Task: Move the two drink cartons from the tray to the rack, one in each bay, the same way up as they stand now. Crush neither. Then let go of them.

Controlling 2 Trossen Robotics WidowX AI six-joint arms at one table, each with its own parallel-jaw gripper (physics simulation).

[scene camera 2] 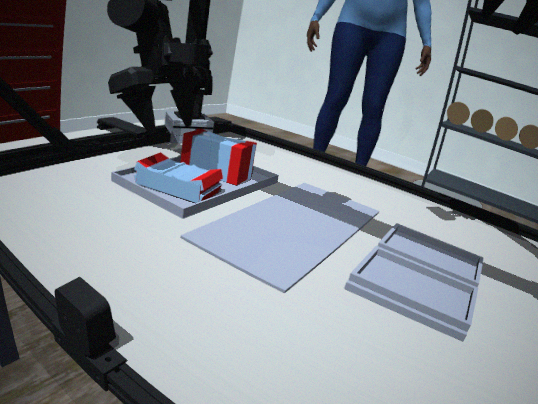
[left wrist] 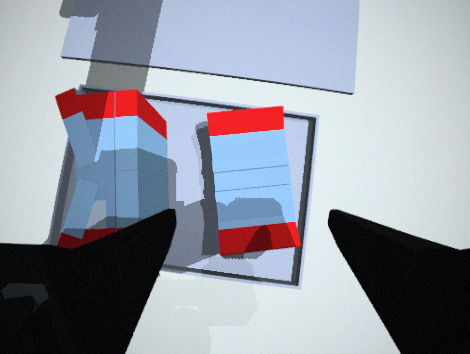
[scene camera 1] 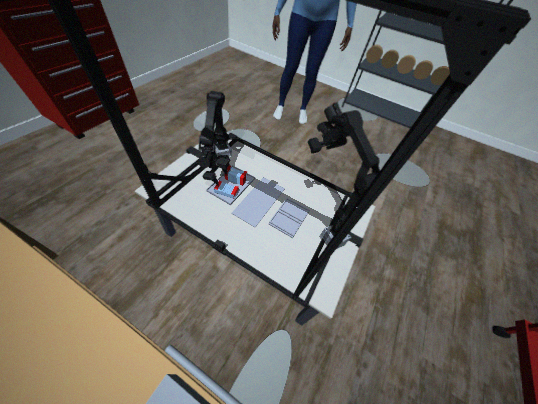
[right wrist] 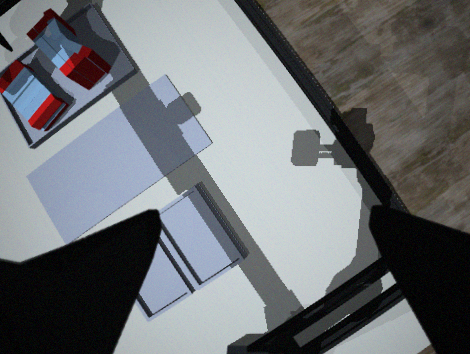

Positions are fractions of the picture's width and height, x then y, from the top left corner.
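Note:
Scene camera 2 shows my left gripper (scene camera 2: 0.32, 0.32), open and holding nothing, along with a grey tray (scene camera 2: 0.48, 0.44) and a flat grey mat (scene camera 2: 0.52, 0.60). Scene camera 1 shows the mat (scene camera 1: 0.47, 0.51). In the left wrist view: the left gripper (left wrist: 0.54, 0.61), the tray (left wrist: 0.42, 0.71) and the mat (left wrist: 0.68, 0.15). In the right wrist view: the tray (right wrist: 0.20, 0.09) and my right gripper (right wrist: 0.56, 0.62), which is open and holds nothing.

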